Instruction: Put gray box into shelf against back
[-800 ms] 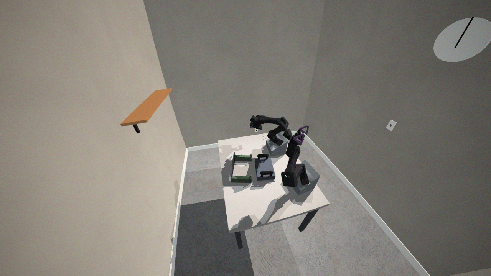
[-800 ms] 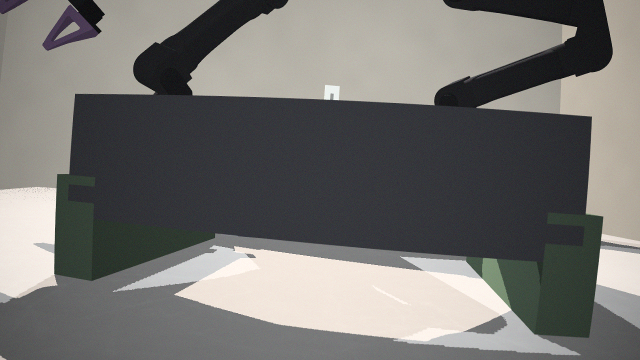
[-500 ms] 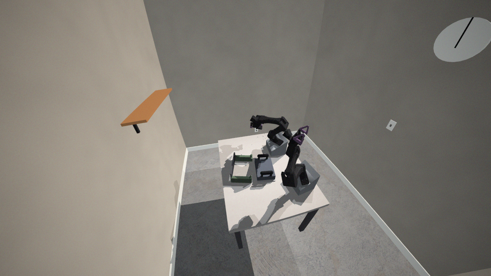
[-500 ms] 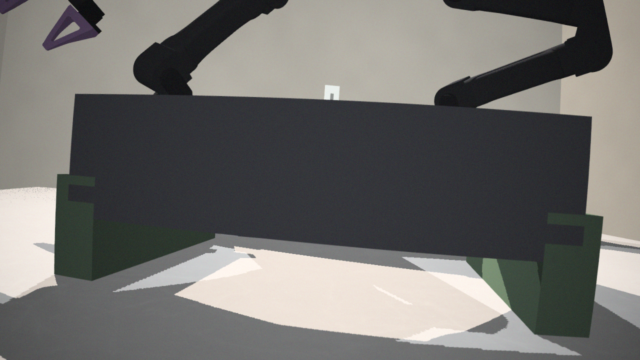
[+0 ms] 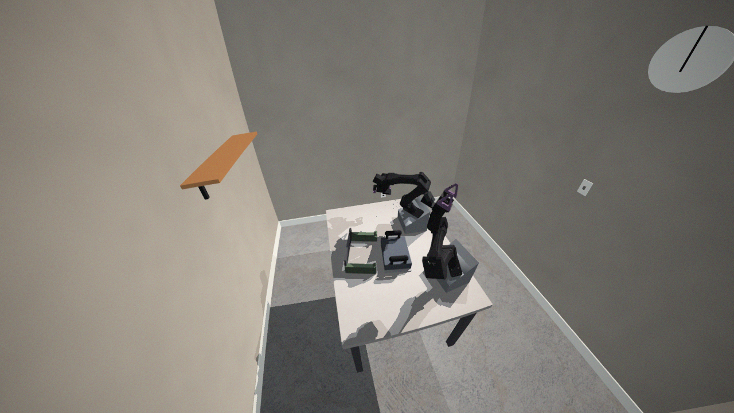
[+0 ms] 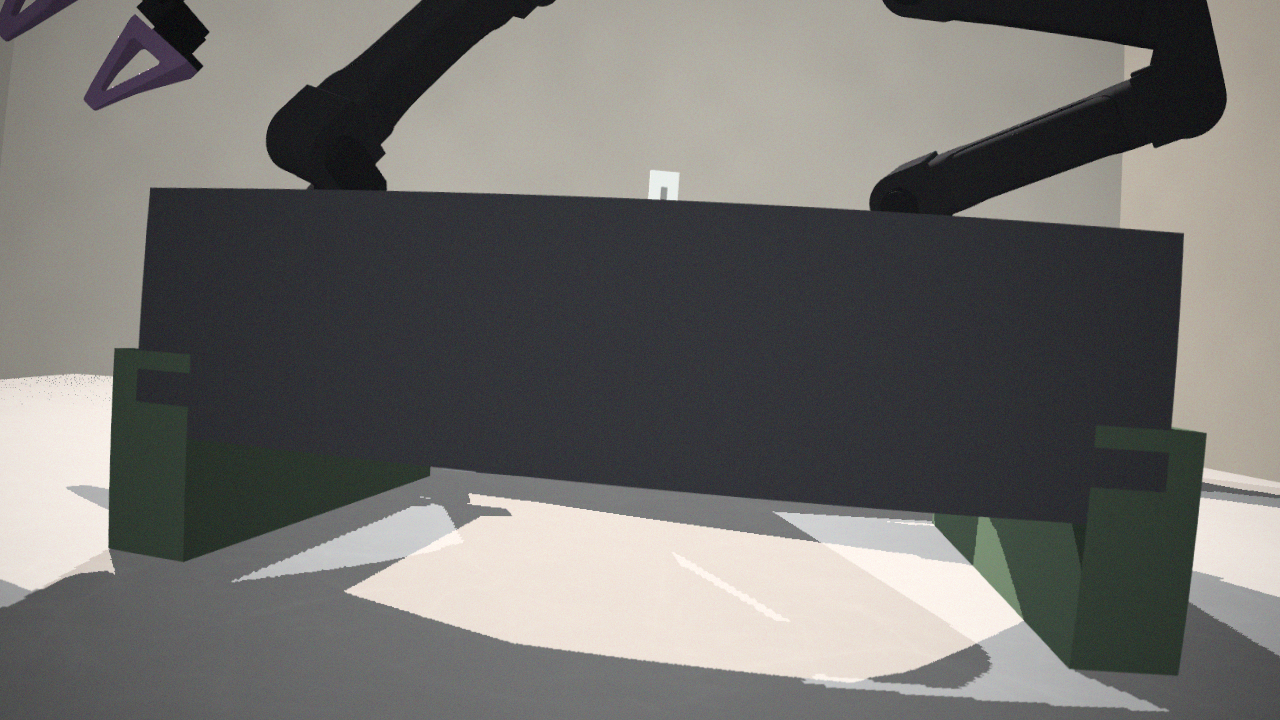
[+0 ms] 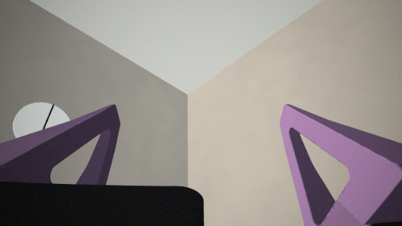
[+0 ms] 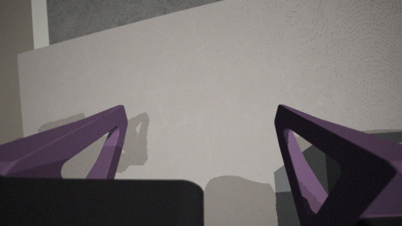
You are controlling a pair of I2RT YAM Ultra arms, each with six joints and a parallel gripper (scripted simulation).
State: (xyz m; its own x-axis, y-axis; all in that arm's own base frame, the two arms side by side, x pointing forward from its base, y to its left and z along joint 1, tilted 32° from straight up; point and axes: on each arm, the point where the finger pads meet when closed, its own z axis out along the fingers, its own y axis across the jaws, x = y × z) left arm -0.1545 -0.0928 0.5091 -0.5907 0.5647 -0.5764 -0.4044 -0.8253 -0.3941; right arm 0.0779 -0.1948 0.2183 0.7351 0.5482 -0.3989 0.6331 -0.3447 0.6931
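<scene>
Now: left hand 15 cm short of the gray box, 25 cm to the left of it and 61 cm above it. From my left hand the other things lie so: dark panel 45 cm ahead, 37 cm to the right, 58 cm below.
My right hand is 5 cm short of the gray box, 45 cm to the right of it and 19 cm above it. Round my right hand: dark panel: 36 cm ahead, 34 cm to the left, 16 cm below.
</scene>
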